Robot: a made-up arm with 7 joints.
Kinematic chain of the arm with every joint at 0, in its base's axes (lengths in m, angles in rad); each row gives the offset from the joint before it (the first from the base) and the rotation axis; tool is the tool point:
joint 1: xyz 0 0 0 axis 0 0.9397 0.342
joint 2: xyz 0 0 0 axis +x
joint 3: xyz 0 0 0 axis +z
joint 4: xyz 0.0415 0 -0.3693 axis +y
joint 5: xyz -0.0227 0 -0.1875 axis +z
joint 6: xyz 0 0 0 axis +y
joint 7: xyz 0 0 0 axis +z
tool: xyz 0 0 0
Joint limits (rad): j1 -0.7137..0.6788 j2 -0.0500..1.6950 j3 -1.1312..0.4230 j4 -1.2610..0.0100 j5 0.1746..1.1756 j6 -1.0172..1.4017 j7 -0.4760..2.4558
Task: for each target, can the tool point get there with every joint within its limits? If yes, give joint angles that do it. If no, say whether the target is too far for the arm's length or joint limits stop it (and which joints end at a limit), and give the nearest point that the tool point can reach.
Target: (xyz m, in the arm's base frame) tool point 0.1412 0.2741 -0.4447
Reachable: yes | joints 0.0293 0.4979 0.1840 -0.7908 0.3701 0.6369 0.9678
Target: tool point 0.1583 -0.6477 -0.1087
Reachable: no: too far | nearest point 0.2898 -0.2636 -0.3046 | short by 0.451 m
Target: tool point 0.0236 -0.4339 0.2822
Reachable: no: joint limits stop it (at a limit: joint 1, joint 2, joint 4) | nearest point 0.3202 -0.2520 -0.2832 | short by 0.664 m
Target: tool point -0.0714 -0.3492 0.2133
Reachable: no: joint limits stop it (at a limit: joint 1, joint 2, joint 3, joint 4) | nearest point 0.2898 -0.2636 -0.3046 | short by 0.637 m
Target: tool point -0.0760 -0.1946 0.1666
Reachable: no: joint limits stop it (at a limit: joint 1, joint 2, joint 3, joint 4) | nearest point -0.1416 -0.2212 -0.4210 | short by 0.592 m
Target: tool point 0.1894 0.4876 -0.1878
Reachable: yes | joints -0.2142 1.1793 -0.1023 -0.5069 0.4458 -0.1500 0.5412
